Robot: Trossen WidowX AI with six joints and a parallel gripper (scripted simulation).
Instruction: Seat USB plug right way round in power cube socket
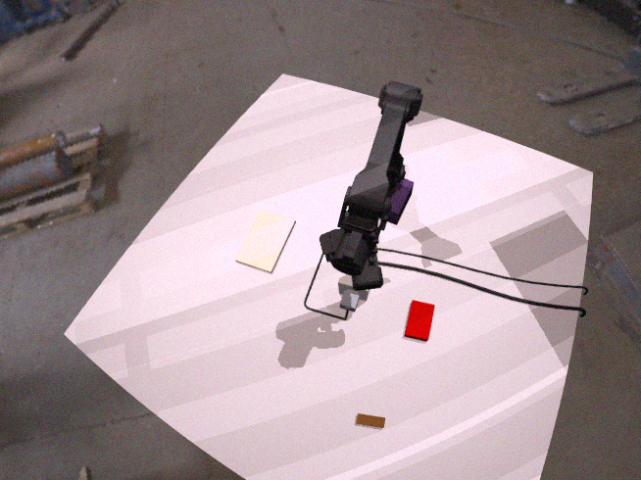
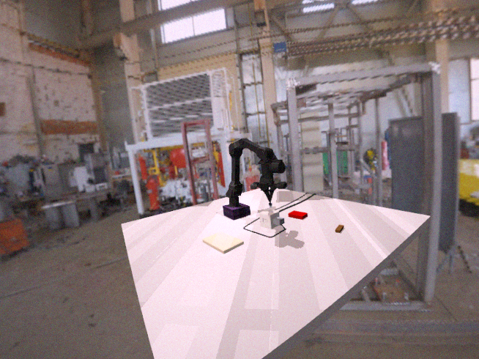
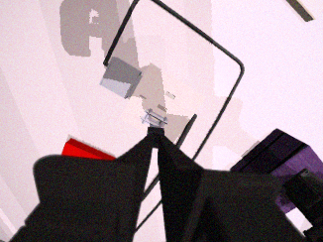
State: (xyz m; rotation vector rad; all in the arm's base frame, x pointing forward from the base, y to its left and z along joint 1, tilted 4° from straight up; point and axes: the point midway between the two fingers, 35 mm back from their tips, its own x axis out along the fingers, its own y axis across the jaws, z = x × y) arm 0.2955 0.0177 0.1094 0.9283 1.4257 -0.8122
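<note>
My gripper tip is 10 mm above the USB plug. Also, from my gripper tip: beige plate (300 mm to the right, 130 mm below, 40 mm behind); small brown block (320 mm ahead, 140 mm to the left, 130 mm below); red block (170 mm to the left, 120 mm below, 40 mm ahead).
</note>
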